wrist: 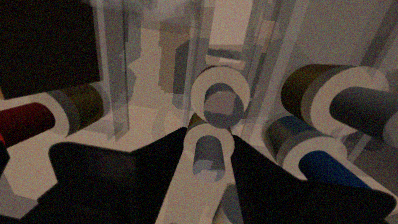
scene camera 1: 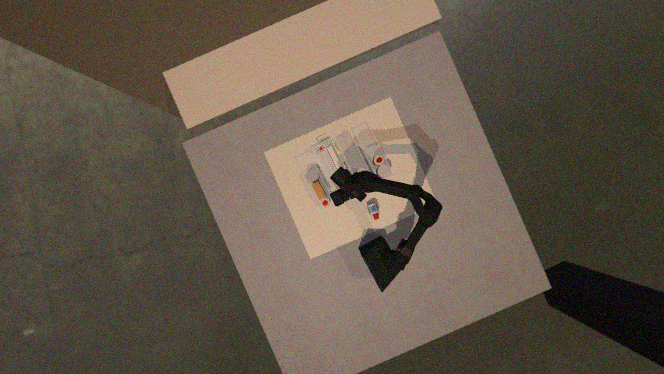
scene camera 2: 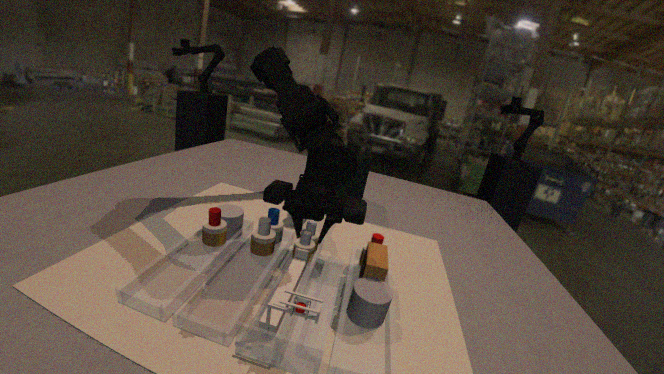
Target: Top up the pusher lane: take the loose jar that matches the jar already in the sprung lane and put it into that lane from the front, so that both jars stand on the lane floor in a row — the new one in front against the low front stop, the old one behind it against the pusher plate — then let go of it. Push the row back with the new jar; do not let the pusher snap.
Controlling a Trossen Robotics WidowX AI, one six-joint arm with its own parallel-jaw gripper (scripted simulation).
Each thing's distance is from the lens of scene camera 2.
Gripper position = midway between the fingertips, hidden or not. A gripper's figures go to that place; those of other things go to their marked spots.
my gripper (scene camera 2: 308,240): 0.55 m
orange box (scene camera 2: 375,263): 0.44 m
